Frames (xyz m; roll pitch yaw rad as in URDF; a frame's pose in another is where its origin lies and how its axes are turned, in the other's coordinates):
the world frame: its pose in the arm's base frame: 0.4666 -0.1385 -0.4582 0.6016 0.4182 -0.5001
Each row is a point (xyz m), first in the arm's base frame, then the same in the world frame.
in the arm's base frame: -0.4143 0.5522 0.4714
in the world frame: -1.3866 0.3784 0.2267
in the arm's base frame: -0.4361 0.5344 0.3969
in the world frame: -1.3660 0.3160 0.1817
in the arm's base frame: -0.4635 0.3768 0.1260
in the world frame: -1.2089 0.0629 0.0806
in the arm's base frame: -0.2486 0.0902 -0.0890
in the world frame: -0.8237 -0.0958 0.1118
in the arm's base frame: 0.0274 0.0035 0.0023
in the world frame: -0.6014 0.0630 0.2438
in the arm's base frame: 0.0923 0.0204 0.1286
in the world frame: -0.6081 0.1775 0.3293
